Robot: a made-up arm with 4 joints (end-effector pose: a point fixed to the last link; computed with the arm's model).
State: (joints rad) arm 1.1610 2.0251 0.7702 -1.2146
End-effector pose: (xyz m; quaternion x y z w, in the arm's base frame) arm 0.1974 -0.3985 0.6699 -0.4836 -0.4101 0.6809 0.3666
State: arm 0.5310 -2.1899 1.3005 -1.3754
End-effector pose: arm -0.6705 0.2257 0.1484 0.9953 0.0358 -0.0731 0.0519
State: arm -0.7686 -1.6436 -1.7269 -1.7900
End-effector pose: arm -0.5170 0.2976 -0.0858 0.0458 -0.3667 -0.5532 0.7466
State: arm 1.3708 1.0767 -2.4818 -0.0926
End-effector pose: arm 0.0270 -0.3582 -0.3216 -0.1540 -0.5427 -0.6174 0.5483
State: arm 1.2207 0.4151 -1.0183 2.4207
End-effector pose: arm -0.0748 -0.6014 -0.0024 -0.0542 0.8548 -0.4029 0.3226
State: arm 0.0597 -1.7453 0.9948 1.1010
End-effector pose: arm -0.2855 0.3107 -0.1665 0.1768 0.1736 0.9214 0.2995
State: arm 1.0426 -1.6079 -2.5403 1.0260
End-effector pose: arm -0.4199 -0.0777 0.4711 -0.3118 0.7419 -0.5649 0.1825
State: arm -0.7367 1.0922 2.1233 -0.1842
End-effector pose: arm -0.0896 -0.7454 0.0017 -0.2644 0.0077 0.3713 0.8901
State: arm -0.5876 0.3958 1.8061 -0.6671
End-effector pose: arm 0.2122 -0.5852 -0.1798 0.0068 -0.3680 0.5373 0.7588
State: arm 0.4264 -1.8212 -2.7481 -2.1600
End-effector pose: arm -0.6200 0.0265 0.4324 -0.5599 -0.1840 0.1032 0.8013
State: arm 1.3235 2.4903 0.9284 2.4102
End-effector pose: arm 0.1449 -0.1088 0.7117 -0.5329 0.2881 -0.7254 0.3269
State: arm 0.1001 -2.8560 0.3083 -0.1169
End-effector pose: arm -0.6774 0.0246 0.1106 0.8136 0.2642 0.5150 0.0549
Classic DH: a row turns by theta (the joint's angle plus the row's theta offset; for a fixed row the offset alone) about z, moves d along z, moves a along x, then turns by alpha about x. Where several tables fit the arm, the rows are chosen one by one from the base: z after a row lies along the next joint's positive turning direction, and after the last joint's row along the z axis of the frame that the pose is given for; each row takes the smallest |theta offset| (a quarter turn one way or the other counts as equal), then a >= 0, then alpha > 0; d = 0 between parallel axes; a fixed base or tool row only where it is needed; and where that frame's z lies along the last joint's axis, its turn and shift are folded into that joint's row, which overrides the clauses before.
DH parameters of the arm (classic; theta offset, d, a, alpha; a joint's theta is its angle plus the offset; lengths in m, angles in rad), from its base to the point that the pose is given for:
base (fixed): 0.5539 0.1083 -0.1455 -0.7882
joint 1: 1.0395 -0.0142 -0.0742 -1.9202
joint 2: -0.8478 -0.0831 -0.0737 2.1883
joint 3: 1.1311 -0.5258 0.093 1.5708
joint 4: 0 -0.299 0.06 -1.5708
tool (fixed): 3.1416 0.036 0 0

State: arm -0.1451 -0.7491 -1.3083 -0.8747
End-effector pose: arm -0.4825 0.0580 -0.2451 -0.0084 -0.1526 -0.4689 0.8699
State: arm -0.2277 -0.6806 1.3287 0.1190
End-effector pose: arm 0.2028 -0.0234 -0.3541 0.1932 -0.1156 0.7070 0.6704
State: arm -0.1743 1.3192 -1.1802 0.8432
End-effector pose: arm -0.3171 -0.3895 -0.2199 0.1131 -0.2121 -0.8122 0.5316
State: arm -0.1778 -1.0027 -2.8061 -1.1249
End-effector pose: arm -0.3066 0.4234 -0.0083 -0.4648 0.1187 -0.6933 0.5377
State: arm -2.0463 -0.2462 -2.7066 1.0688
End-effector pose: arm 0.2583 -0.1184 0.2810 -0.8708 -0.0029 0.2371 0.4307
